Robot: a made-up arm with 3 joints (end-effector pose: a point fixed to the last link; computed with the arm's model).
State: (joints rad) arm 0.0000 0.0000 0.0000
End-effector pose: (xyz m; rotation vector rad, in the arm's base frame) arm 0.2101 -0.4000 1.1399 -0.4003 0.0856 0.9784
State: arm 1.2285 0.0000 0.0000
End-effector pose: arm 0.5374 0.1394 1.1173 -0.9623 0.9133 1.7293
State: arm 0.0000 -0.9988 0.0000
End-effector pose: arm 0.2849 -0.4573 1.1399 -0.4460 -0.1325 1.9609
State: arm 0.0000 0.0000 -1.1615
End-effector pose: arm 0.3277 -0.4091 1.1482 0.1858 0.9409 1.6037
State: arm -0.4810 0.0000 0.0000
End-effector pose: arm 0.0201 -0.4916 0.9863 -0.1800 -0.2044 0.6537
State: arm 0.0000 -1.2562 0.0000
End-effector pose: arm 0.3102 -0.4579 1.1399 -0.4465 -0.1981 2.2130
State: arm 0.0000 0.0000 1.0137
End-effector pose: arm 0.1706 -0.3566 1.0532 -0.7934 -0.6123 0.2983
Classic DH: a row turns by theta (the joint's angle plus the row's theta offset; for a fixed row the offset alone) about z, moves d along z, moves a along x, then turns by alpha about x. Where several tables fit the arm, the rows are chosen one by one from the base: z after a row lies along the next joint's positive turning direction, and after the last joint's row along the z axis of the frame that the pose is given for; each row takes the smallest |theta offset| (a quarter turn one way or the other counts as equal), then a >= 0, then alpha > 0; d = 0 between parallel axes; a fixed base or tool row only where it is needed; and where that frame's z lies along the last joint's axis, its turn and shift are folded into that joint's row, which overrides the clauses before.
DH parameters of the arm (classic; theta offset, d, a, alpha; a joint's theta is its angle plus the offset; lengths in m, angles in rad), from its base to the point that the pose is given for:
base (fixed): 0.9995 0.8544 0.0727 -0.9485
joint 1: 0 -0.5502 -0.2133 -2.1931
joint 2: 1.0434 -0.5327 -0.0222 -1.1232
joint 3: 0.1811 0.109 -0.0495 -2.384
tool (fixed): 1.1443 0.1394 0 0

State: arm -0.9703 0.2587 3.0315
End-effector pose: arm 0.0646 -0.4405 0.7312 -1.3604 -0.7841 -2.5377
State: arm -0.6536 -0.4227 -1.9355
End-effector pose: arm 0.1425 -0.5098 0.9304 0.4099 0.9808 2.2110
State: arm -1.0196 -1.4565 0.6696
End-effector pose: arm -0.0927 -0.5493 0.6744 -0.4827 -1.4773 0.9314
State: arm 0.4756 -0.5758 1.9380
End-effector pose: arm 0.3551 -0.2484 1.0504 -0.6951 -1.3192 0.5447
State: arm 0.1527 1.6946 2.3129
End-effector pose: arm 0.3861 -0.2848 0.9837 -2.3051 -0.3018 -1.7204
